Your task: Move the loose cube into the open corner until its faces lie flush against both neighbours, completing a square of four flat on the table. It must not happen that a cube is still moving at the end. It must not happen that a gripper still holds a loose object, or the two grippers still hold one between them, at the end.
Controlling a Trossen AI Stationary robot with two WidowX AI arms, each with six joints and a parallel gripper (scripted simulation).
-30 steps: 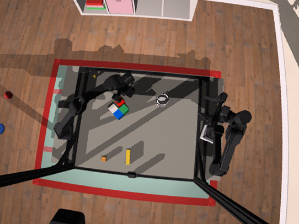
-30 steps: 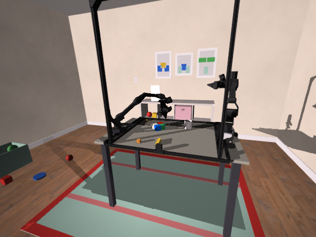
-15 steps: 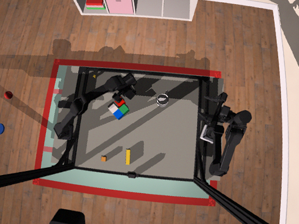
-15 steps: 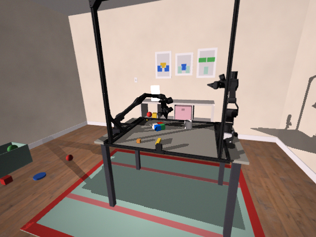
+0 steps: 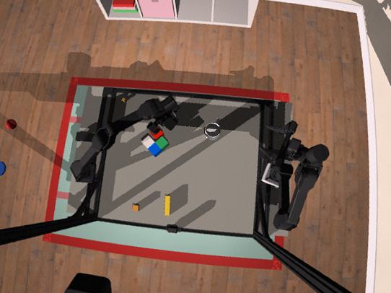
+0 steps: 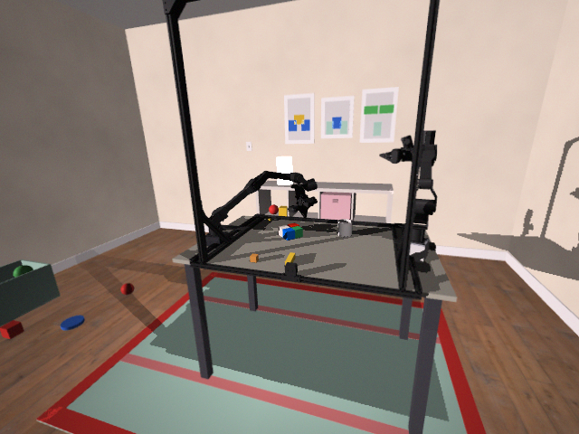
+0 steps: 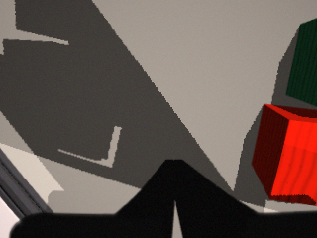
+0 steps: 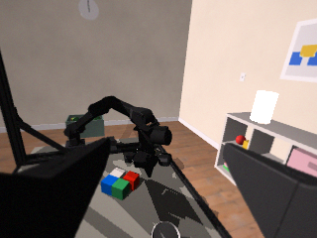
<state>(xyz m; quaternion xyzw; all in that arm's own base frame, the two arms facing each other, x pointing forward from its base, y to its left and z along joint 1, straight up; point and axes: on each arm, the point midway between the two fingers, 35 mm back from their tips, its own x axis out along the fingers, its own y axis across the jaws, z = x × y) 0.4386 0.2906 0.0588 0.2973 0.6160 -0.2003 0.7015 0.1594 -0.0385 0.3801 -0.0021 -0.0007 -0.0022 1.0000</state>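
Now: left hand 6 cm past the red cube, 6 cm to the right of it and 8 cm above it. Also, from my left hand: green cube 11 cm behind, 3 cm to the left, 8 cm below; then blue cube 15 cm behind, 6 cm to the left, 8 cm below; then white cube 11 cm behind, 10 cm to the left, 8 cm below.
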